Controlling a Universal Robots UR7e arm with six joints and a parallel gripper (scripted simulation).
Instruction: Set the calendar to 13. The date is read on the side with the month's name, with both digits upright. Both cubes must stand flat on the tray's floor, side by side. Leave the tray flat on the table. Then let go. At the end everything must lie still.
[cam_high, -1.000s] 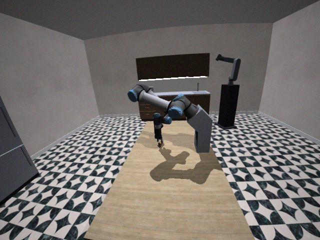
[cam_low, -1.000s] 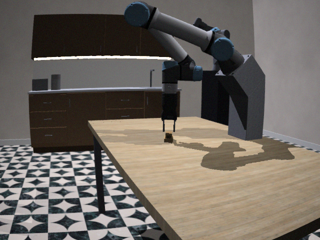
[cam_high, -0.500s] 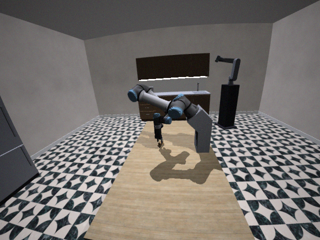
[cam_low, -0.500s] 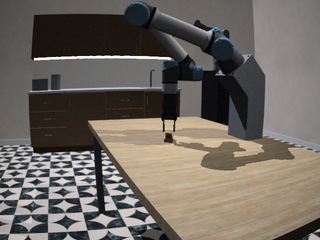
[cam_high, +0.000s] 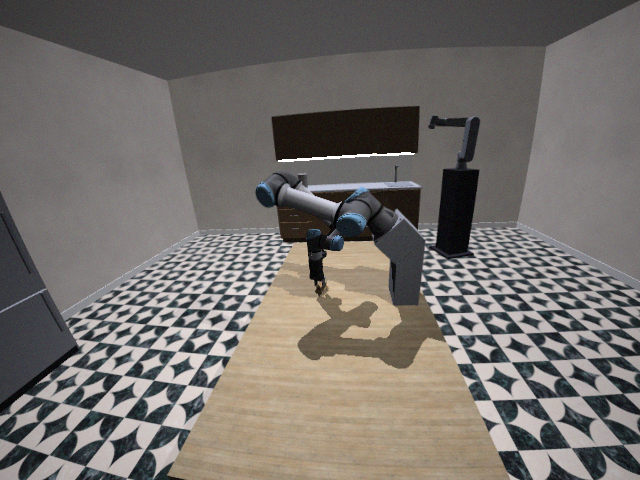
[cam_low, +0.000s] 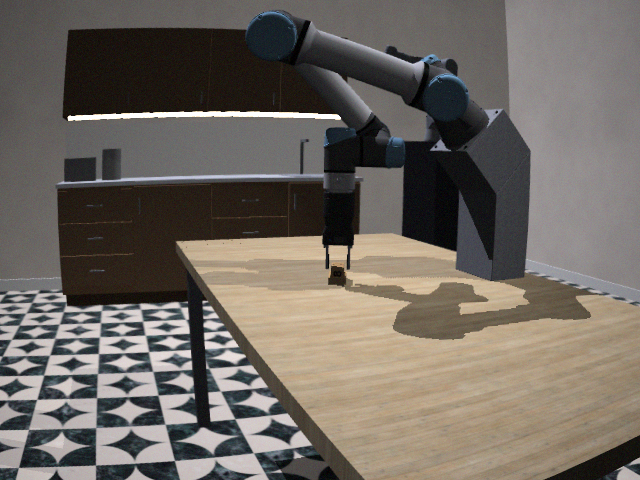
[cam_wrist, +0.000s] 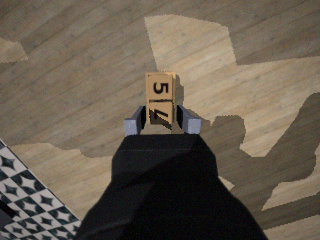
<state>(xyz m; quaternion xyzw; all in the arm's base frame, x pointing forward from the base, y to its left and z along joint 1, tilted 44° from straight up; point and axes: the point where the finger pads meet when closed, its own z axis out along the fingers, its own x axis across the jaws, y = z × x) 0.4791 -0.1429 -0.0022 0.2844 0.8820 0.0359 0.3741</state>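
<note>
Right now my hand is 40 mm above the wooden tray, 10 mm to the left of it and 10 mm past it.
</note>
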